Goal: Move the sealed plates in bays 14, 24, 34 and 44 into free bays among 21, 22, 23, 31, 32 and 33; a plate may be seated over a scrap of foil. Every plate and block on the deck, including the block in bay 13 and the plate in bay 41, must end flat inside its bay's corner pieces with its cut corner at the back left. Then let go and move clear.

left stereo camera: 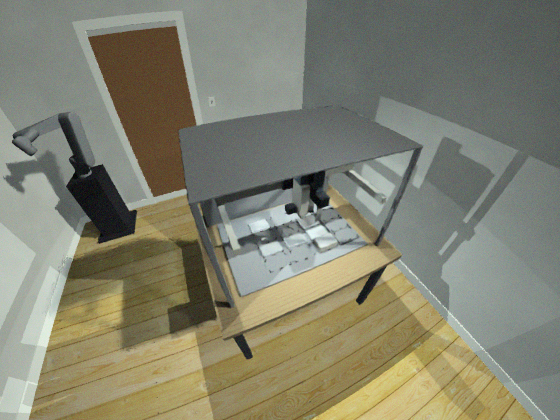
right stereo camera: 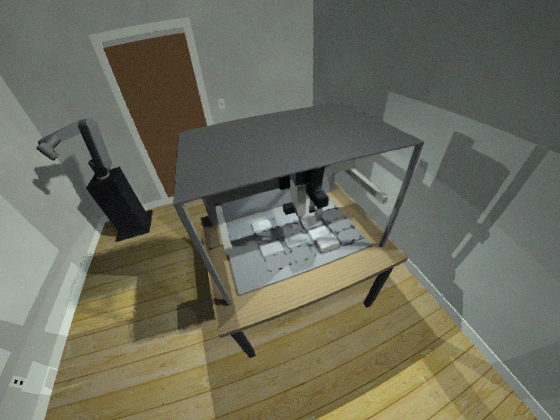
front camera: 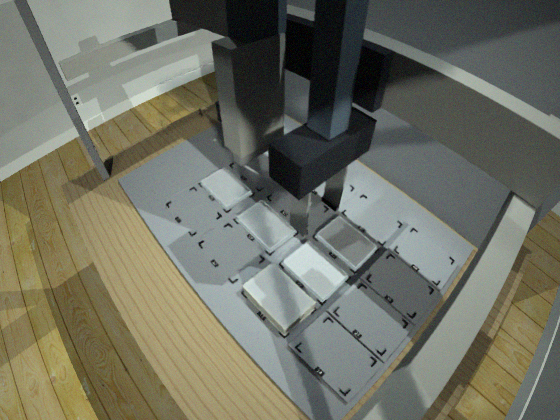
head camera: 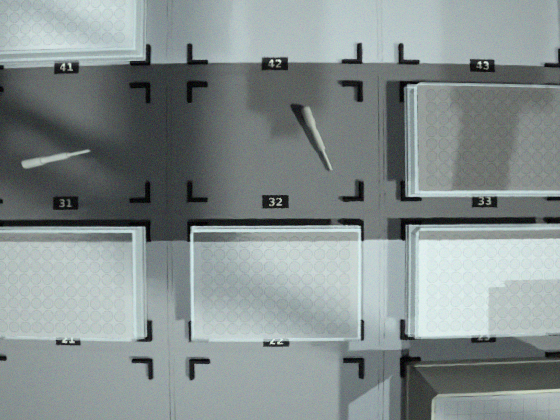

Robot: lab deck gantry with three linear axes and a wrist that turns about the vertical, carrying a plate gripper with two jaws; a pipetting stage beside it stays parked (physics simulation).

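Where they show: gripper, fingertip midpoint: (left stereo camera: 314, 216) (right stereo camera: 315, 216) (front camera: 314, 216); robot's base, origin of the base link: (left stereo camera: 270, 271) (right stereo camera: 269, 271) (front camera: 167, 204).
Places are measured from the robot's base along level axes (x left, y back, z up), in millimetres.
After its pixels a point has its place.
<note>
My gripper (front camera: 316, 220) {z 160, x 160, y -360 mm} is open and empty, its two jaws hanging above the middle of the deck near bay 32. Sealed plates sit in bay 21 (front camera: 226, 188) {z 14, x 147, y -75 mm} (head camera: 65, 285) {z 14, x 150, y -73 mm}, bay 22 (front camera: 266, 226) {z 14, x 146, y -237 mm} (head camera: 275, 285) {z 14, x 150, y -228 mm}, bay 23 (front camera: 315, 271) {z 14, x 145, y -397 mm} (head camera: 490, 300) {z 14, x 137, y -387 mm} and bay 33 (front camera: 346, 242) {z 14, x 251, y -395 mm} (head camera: 485, 145) {z 14, x 252, y -383 mm}. The bay 13 block (front camera: 280, 298) {z 42, x 40, y -401 mm} (head camera: 500, 407) {z 42, x 74, y -376 mm} sits within its corner pieces. The bay 41 plate (head camera: 65, 25) {z 14, x 343, y -73 mm} shows partly in the head view; its front edge slopes slightly, and whether it lies flat I cannot tell. Cut corners are too small to tell. No foil scrap shows.
A loose pipette tip (head camera: 55, 159) {z 5, x 244, y -59 mm} lies in bay 31, another tip (head camera: 316, 137) {z 5, x 259, y -259 mm} in bay 32. The parked pipetting stage (front camera: 252, 100) stands left of the gripper column (front camera: 332, 70) {z 458, x 140, y -372 mm} in the front view. A gantry rail (front camera: 465, 310) {z 400, x 34, y -618 mm} crosses the deck's right side.
</note>
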